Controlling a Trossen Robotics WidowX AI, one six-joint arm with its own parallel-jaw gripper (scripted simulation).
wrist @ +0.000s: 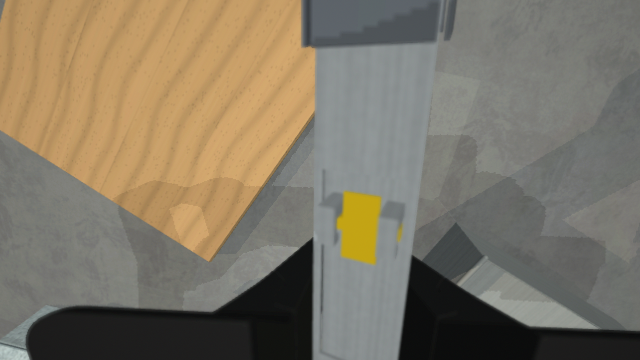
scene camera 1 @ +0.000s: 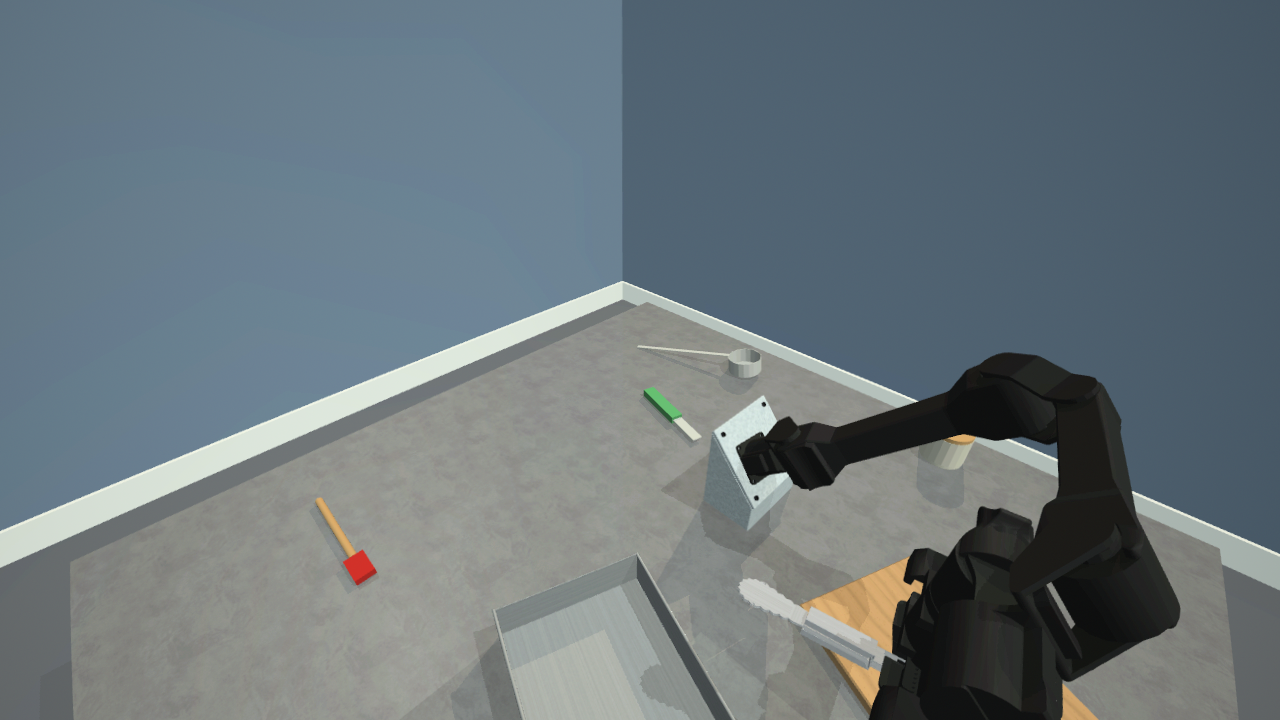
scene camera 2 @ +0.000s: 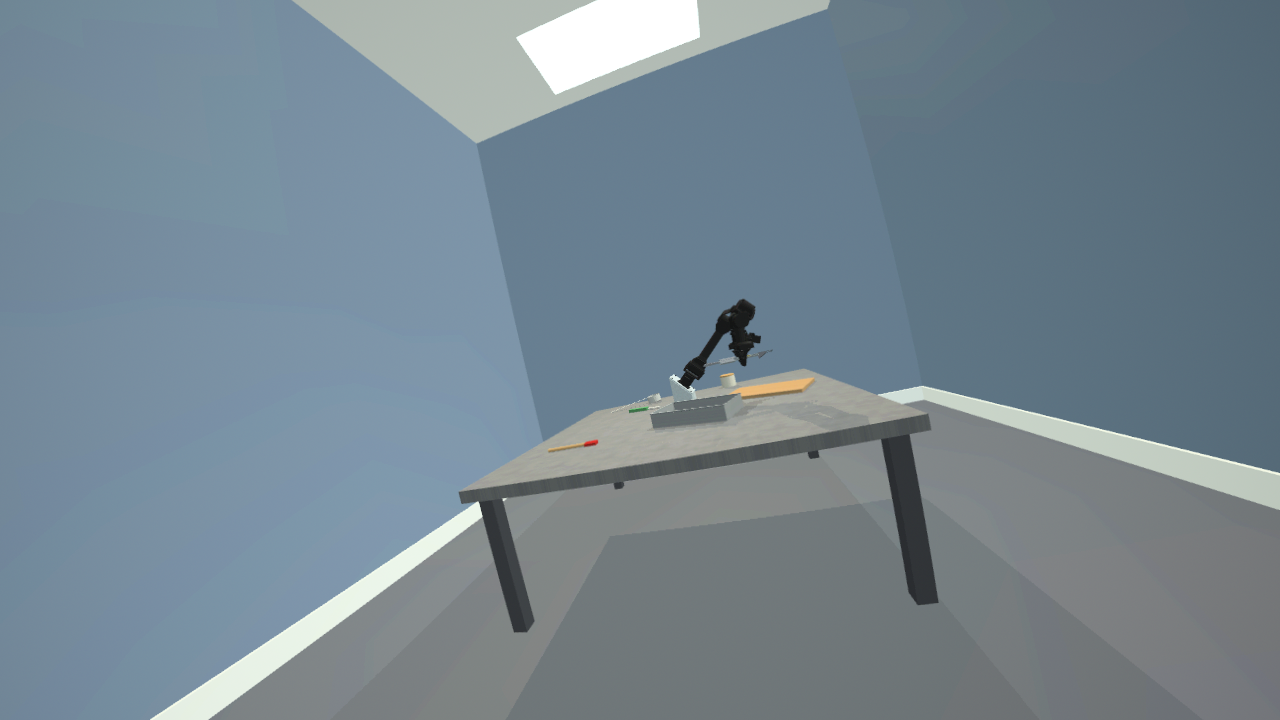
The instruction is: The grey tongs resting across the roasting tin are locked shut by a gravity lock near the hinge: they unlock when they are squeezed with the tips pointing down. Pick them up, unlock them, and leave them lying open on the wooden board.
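Labels:
Roasting tin (wrist: 474, 264), same spot as (scene camera 2: 738, 393).

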